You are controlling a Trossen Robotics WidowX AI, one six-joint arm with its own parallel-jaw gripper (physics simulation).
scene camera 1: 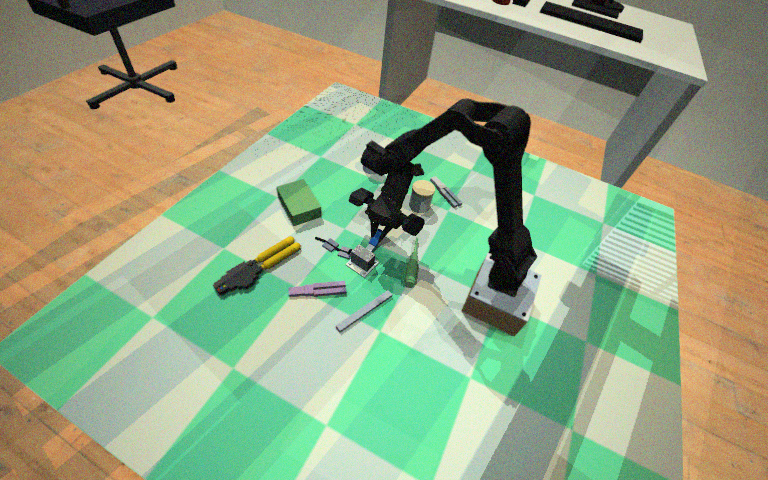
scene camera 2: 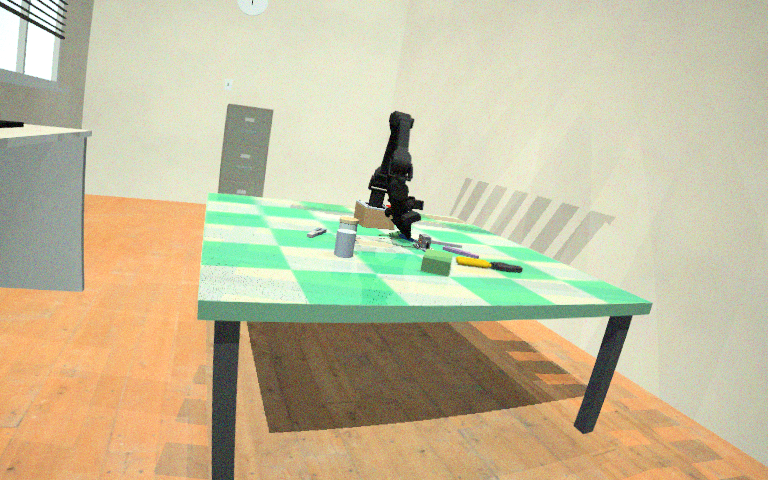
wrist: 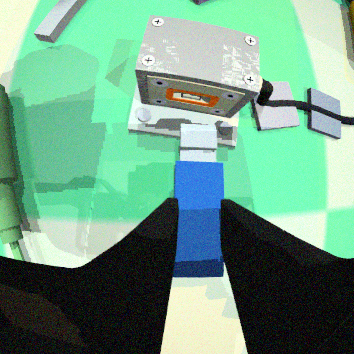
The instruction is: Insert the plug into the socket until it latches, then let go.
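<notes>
The blue plug with a pale metal tip is held between the black fingers of my gripper, which is shut on it. The socket is a grey box with screws on a pale base plate; its orange-rimmed opening faces the plug in the wrist view. The plug's tip is outside the opening, apart from it, and shows over the near edge of the base plate in the wrist view. Its exact height cannot be told. In scene camera 2 the plug is small and partly hidden by the gripper.
A black cable runs from the socket's side past two grey flat pieces. A green bottle stands near the gripper. Yellow-handled pliers, a pink clip, a grey bar, a green block and a lidded jar are around.
</notes>
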